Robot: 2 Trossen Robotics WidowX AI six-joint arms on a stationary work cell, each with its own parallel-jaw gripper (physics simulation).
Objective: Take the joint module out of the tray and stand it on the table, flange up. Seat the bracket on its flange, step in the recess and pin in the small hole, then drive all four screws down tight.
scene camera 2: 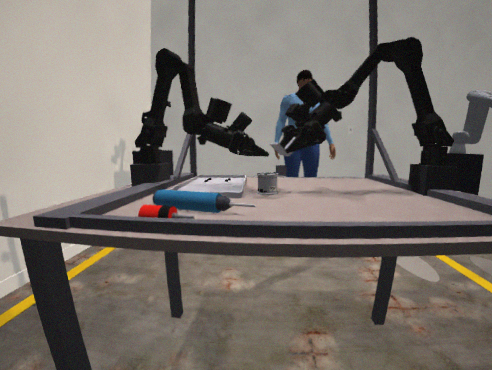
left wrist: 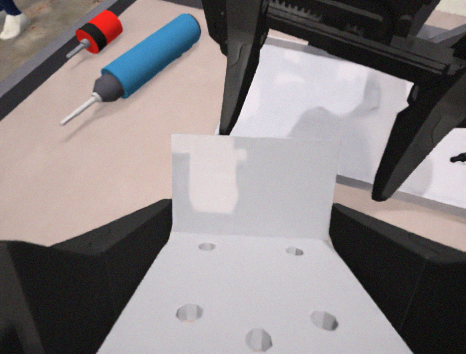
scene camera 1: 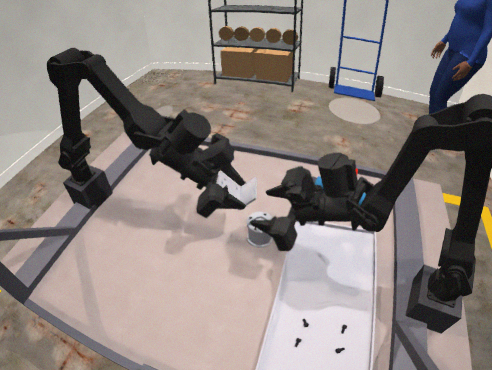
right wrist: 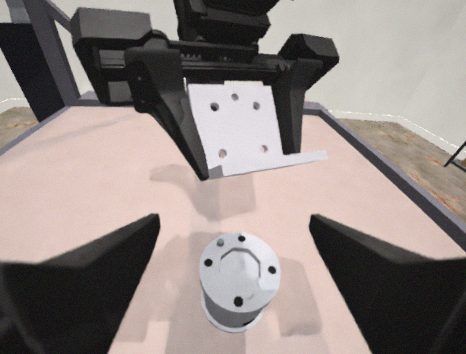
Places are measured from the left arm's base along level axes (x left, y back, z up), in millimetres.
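Pixels of known places: left gripper, between the fingertips: (scene camera 2: 281,151) (left wrist: 250,210) (scene camera 1: 244,195) (right wrist: 254,170); right gripper, between the fingertips: (scene camera 2: 268,154) (left wrist: 297,167) (scene camera 1: 259,207) (right wrist: 236,221); left arm's base, origin of its link: (scene camera 2: 433,165) (scene camera 1: 83,176); right arm's base, origin of its link: (scene camera 2: 150,163) (scene camera 1: 442,290).
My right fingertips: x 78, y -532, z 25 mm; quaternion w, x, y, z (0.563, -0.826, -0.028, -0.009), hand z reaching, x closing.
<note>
Ahead of a thing's pixels: the offset from my right fingertips to its top centre. "spot": to the spot under its first point. Level surfaces: height alone.
The grey round joint module @(dx +9, dy +0, dz -52 mm) (scene camera 1: 259,236) (scene camera 2: 267,183) (right wrist: 220,280) stands on the table, flange up, showing a recess and screw holes. My left gripper (scene camera 1: 244,194) (scene camera 2: 286,150) (left wrist: 250,210) is shut on the white L-shaped bracket @(dx +6, dy +56, dz +54 mm) (scene camera 1: 229,185) (scene camera 2: 279,149) (left wrist: 250,280) (right wrist: 240,130), holding it tilted in the air, apart from the module; its plate with five holes is between the fingers. My right gripper (scene camera 1: 261,205) (scene camera 2: 267,154) (right wrist: 236,221) is open and empty, above the module. Several black screws @(dx -171, dy -177, dz -101 mm) (scene camera 1: 305,323) @(dx -205, dy -265, dz -101 mm) (scene camera 2: 207,179) (left wrist: 458,158) lie in the tray @(dx -99, dy -203, dz -100 mm) (scene camera 1: 350,280) (scene camera 2: 215,188) (left wrist: 350,120).
A blue driver @(spot: dx +249, dy -144, dz -90 mm) (scene camera 2: 187,200) (left wrist: 150,55) and a red driver @(dx +330, dy -143, dz -81 mm) (scene camera 2: 157,211) (left wrist: 100,32) lie on the table @(dz -116 mm) (scene camera 2: 350,205) near its edge, partly hidden behind my right arm in scene camera 1. A dark frame (scene camera 1: 400,250) runs around the work area. A person (scene camera 1: 462,50) stands beyond the table.
</note>
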